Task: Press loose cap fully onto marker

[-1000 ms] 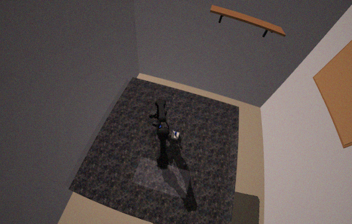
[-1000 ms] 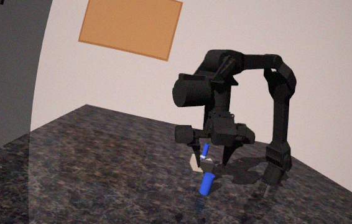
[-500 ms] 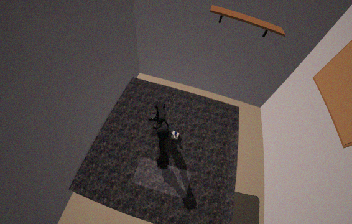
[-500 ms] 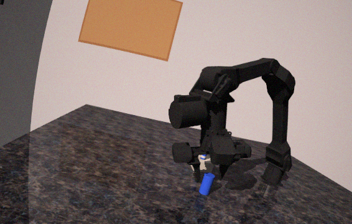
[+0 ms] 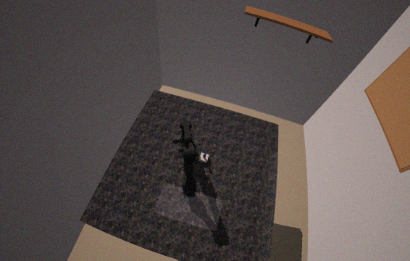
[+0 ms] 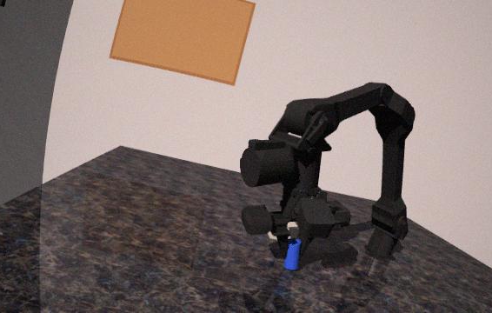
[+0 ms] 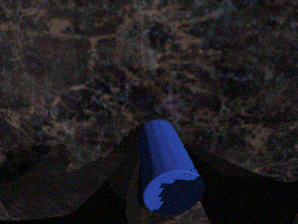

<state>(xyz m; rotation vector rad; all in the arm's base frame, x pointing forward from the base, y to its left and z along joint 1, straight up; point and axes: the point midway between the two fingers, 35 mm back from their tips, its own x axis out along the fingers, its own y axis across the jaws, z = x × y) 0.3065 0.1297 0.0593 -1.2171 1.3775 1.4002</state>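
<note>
My gripper tip is now 20 mm past the holder block, 160 mm to the left of it and 10 mm above it. Also, from my gripper tip: blue cap: 10 mm above.
</note>
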